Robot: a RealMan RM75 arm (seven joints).
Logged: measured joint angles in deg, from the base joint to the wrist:
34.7 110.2 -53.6 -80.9 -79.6 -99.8 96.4
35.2 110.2 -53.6 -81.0 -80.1 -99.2 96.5
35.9 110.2 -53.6 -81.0 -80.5 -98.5 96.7
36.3 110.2 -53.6 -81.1 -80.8 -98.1 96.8
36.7 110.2 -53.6 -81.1 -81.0 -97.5 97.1
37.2 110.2 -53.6 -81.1 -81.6 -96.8 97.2
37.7 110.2 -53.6 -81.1 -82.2 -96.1 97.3
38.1 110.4 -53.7 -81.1 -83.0 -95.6 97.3
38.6 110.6 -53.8 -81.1 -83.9 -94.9 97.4
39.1 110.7 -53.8 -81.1 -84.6 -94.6 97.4
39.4 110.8 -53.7 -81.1 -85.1 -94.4 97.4
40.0 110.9 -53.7 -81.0 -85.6 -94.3 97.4
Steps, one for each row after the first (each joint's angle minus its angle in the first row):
0.5 0.0 0.0 -0.1 -0.5 0.6 0.1
1.2 0.0 0.0 -0.1 -0.9 1.3 0.3
1.6 0.0 0.0 -0.2 -1.2 1.7 0.4
2.0 0.0 0.0 -0.2 -1.4 2.3 0.7
2.5 0.0 0.0 -0.2 -2.0 3.0 0.8
3.0 0.0 0.0 -0.2 -2.6 3.7 0.9
3.4 0.2 -0.1 -0.2 -3.4 4.2 0.9
3.9 0.4 -0.2 -0.2 -4.3 4.9 1.0
4.4 0.5 -0.2 -0.2 -5.0 5.2 1.0
4.7 0.6 -0.1 -0.2 -5.5 5.4 1.0
5.3 0.7 -0.1 -0.1 -6.0 5.5 1.0

